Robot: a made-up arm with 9 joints. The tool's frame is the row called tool. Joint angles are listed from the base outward. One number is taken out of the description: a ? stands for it. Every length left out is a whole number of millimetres.
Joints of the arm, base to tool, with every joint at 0 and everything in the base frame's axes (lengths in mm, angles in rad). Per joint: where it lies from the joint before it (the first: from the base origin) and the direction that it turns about. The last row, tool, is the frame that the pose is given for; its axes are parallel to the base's.
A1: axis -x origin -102 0 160
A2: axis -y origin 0 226 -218
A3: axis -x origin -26 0 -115
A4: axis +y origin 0 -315 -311
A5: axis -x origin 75 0 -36
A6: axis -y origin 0 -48 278
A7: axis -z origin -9 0 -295
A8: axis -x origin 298 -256 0
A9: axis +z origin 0 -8 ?
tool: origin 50 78 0
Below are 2 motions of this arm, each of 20 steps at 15 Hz.
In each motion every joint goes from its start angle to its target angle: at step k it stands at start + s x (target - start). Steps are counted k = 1, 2, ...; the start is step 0. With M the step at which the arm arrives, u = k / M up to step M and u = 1 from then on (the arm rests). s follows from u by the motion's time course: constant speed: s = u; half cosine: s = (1 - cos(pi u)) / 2; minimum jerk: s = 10 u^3 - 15 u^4 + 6 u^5.
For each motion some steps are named. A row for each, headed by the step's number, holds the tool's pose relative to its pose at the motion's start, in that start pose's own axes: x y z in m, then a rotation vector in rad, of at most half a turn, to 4 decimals.
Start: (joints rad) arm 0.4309 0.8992 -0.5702 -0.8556 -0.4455 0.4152 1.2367 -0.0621 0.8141
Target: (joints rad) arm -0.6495 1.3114 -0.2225 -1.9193 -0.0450 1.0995 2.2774 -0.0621 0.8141
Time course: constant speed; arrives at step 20
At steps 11, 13, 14, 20:
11: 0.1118 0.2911 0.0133 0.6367 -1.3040 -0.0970
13: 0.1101 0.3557 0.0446 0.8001 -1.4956 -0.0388
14: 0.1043 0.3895 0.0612 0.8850 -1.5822 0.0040
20: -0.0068 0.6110 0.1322 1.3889 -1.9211 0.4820

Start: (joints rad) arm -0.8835 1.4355 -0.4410 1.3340 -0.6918 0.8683 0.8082 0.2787 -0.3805
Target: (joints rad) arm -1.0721 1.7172 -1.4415 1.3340 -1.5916 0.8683 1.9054 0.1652 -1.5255
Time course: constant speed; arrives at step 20
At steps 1, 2, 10, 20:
1: -0.0447 -0.0036 -0.0598 0.0042 0.0944 -0.1045
2: -0.0958 -0.0082 -0.1164 -0.0034 0.1883 -0.2083
10: -0.6608 -0.0989 -0.3585 -0.4783 0.8030 -0.9738
20: -1.2425 -0.2922 -0.0106 -1.7966 0.6065 -1.6053

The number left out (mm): -114
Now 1 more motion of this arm.
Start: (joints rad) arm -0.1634 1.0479 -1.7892 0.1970 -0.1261 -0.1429 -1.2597 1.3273 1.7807
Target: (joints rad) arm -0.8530 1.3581 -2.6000 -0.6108 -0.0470 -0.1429 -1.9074 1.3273 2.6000
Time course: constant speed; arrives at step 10
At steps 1, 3, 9, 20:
1: -0.0557 -0.1072 -0.0157 -0.1506 0.1357 0.0062
3: -0.1767 -0.2853 0.0079 -0.3927 0.4486 0.0155
9: -0.4097 -0.4916 0.2984 -0.5695 1.5039 -0.1079
20: -0.4159 -0.4907 0.3472 -0.5167 1.6596 -0.1625

